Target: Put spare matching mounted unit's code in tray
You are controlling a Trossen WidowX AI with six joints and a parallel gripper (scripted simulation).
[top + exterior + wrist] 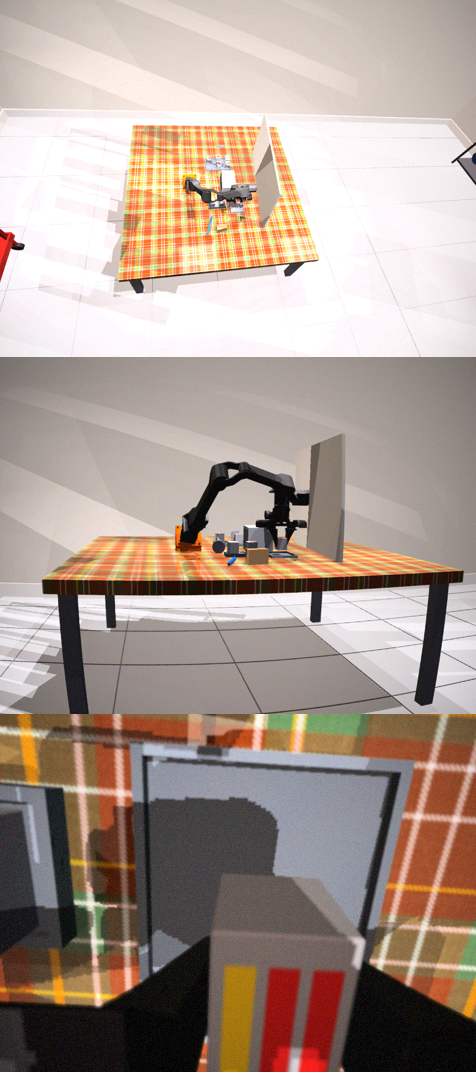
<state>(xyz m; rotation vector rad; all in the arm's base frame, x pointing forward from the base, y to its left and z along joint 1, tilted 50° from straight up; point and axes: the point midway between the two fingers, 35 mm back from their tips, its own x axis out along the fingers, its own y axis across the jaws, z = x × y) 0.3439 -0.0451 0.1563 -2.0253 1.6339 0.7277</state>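
Right now the flat blue-grey tray is 30 mm below my gripper tip. Also, from my gripper tip: small cardboard box 110 mm behind, 200 mm to the right, 10 mm below; then mounted unit 70 mm behind, 170 mm to the left, 20 mm above; then black tape roll 230 mm behind, 70 mm to the left, 10 mm below.
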